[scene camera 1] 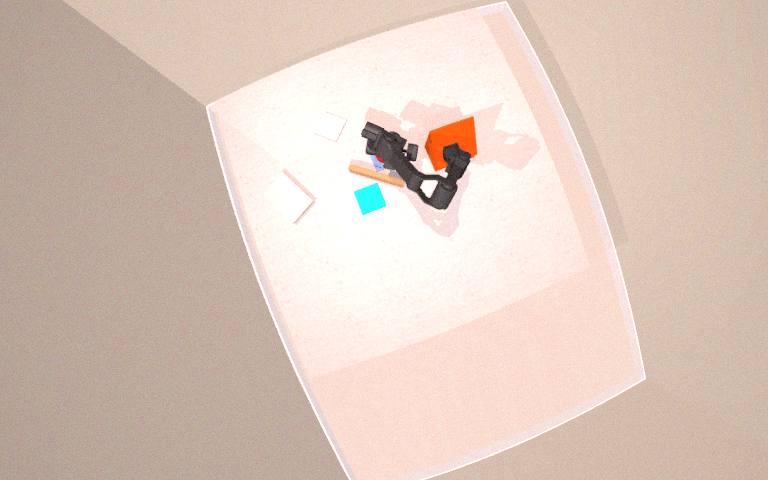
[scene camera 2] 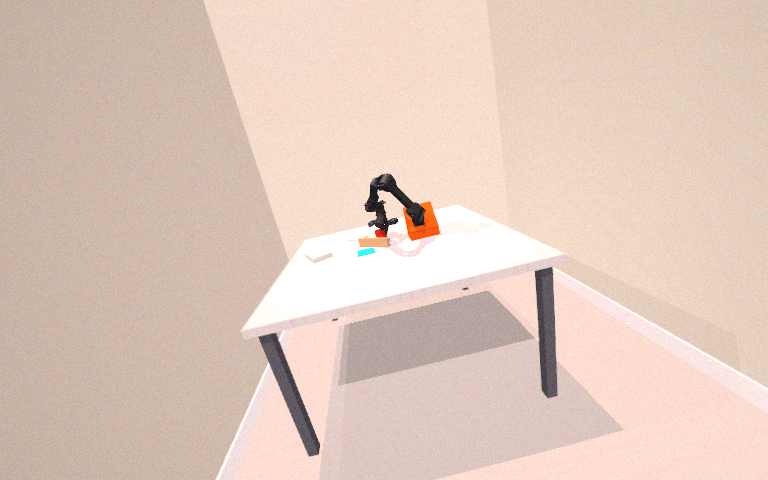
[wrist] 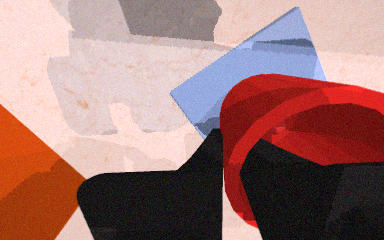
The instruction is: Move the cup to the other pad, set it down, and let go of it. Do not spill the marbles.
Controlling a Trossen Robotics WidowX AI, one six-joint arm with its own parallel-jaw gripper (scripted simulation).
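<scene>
A white block (scene camera 1: 290,199) is present; in the wrist view this block is out of frame. Also visible are a red cup (wrist: 327,123) and my gripper (wrist: 225,135).
</scene>
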